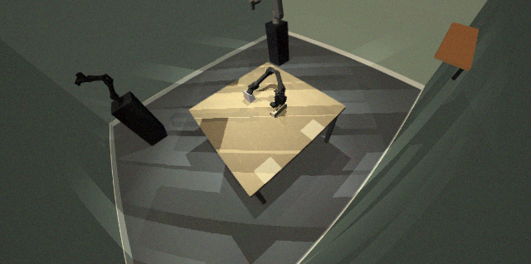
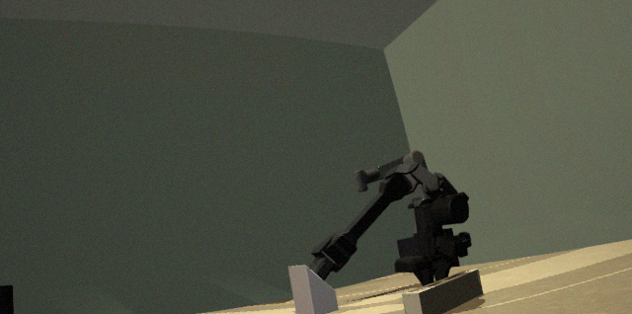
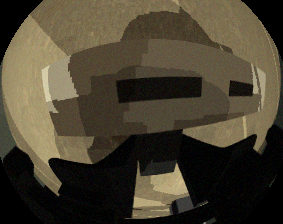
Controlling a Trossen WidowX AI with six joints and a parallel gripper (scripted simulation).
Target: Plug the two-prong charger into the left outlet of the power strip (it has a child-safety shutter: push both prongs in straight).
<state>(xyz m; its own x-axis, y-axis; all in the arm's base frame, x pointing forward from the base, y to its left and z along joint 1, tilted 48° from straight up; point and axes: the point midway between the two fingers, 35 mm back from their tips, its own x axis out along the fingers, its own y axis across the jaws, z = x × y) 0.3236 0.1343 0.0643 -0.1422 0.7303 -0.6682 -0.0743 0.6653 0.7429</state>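
Right now the charger is 2 cm ahead of my gripper tip and 1 cm above it.
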